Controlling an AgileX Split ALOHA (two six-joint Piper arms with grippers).
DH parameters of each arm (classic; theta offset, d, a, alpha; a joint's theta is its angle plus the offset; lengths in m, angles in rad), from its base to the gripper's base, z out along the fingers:
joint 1: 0 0.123 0 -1.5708
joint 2: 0.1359 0 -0.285 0
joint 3: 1.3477 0 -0.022 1.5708
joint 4: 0 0.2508 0 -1.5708
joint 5: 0 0 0.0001 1.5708
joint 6: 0 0.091 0 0
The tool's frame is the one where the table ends.
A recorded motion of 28 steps. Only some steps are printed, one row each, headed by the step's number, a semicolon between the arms.
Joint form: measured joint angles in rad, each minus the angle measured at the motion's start. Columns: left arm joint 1, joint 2, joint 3, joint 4, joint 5, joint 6; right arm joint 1, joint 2, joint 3, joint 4, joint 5, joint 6.
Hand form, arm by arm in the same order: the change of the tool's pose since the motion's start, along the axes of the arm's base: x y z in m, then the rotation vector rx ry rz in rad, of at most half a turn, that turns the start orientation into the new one. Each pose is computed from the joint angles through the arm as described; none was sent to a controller.
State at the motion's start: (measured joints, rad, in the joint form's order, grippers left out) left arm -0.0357 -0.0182 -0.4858 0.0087 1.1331 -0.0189; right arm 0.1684 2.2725 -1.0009 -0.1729 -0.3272 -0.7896
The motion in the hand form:
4: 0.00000 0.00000 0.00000 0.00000 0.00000 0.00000; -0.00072 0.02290 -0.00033 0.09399 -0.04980 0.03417
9: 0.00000 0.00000 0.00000 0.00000 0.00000 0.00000; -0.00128 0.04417 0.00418 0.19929 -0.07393 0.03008
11: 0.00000 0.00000 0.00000 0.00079 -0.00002 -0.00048; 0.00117 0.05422 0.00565 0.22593 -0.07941 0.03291
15: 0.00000 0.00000 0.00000 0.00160 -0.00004 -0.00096; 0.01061 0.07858 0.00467 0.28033 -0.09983 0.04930
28: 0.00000 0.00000 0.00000 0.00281 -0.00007 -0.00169; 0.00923 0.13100 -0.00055 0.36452 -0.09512 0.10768
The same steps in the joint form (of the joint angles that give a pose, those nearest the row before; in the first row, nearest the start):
4: 0.0000 0.0000 0.0000 0.0000 0.0000 0.0000; 0.0460 0.0155 0.0000 -0.0930 -0.0963 0.1445
9: 0.0000 0.0000 0.0000 0.0000 0.0000 0.0000; 0.0916 0.0167 -0.0070 -0.1334 -0.1561 0.2788
11: 0.0000 0.0000 0.0000 0.0000 0.0000 0.0009; 0.1139 0.0228 -0.0275 -0.1356 -0.1588 0.3114
15: 0.0000 0.0000 0.0000 0.0000 0.0000 0.0019; 0.1631 0.0604 -0.0995 -0.1366 -0.1696 0.3672
28: 0.0000 0.0000 0.0000 0.0000 0.0000 0.0033; 0.2772 0.1180 -0.1931 -0.1381 -0.1801 0.4585

